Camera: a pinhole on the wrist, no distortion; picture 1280 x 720 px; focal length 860.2 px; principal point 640.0 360.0 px. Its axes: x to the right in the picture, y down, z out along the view. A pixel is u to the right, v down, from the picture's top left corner.
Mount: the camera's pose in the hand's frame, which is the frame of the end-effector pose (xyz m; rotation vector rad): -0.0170 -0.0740 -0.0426 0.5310 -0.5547 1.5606
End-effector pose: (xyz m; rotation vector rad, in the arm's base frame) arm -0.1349 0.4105 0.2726 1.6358 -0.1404 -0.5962
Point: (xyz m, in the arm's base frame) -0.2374 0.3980 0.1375
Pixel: 693.2 528.2
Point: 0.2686 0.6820 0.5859
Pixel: behind the camera
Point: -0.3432 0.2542 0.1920
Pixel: 1228.1 591.9
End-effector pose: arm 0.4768 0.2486 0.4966 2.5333 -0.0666 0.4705
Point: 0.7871 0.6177 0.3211
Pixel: outside the picture
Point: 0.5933 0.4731 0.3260
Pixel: 173.0 72.9
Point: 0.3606 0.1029 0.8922
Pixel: behind the camera
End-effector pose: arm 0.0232 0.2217 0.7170 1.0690 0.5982 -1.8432
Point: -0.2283 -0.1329 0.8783
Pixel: outside the picture
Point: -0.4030 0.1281 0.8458
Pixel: 704.0 271.4
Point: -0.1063 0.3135 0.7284
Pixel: 192.6 451.2
